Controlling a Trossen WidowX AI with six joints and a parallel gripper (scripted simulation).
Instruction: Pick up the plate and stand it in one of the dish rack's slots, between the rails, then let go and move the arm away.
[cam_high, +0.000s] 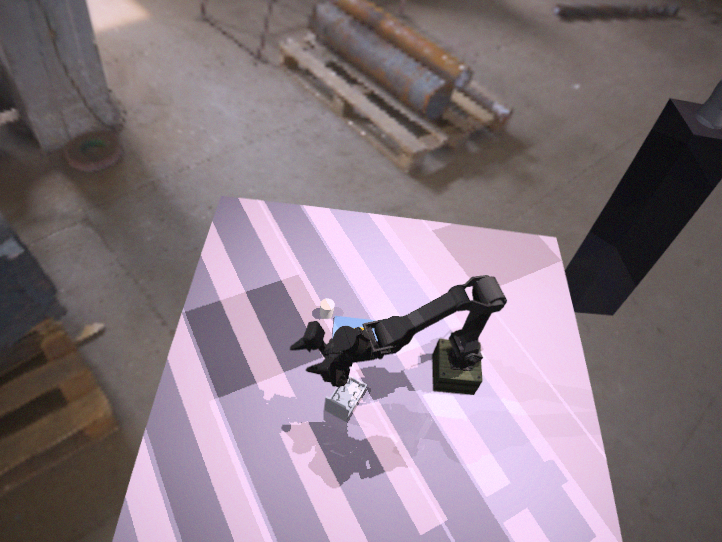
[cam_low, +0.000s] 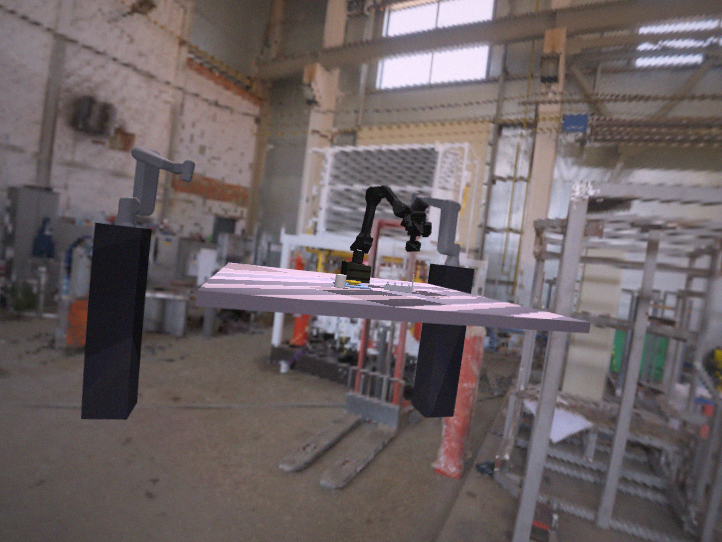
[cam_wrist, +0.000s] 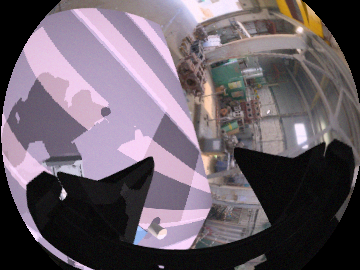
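Now: the yellow plate 210 mm to the right of my gripper tip, 200 mm below it and 170 mm behind it. From my gripper tip the other things lie so: white cup: 300 mm to the right, 190 mm below, 60 mm behind; grey dish rack: 200 mm below, 140 mm behind, 10 mm to the right; blue spoon: 280 mm behind, 230 mm to the right, 220 mm below.
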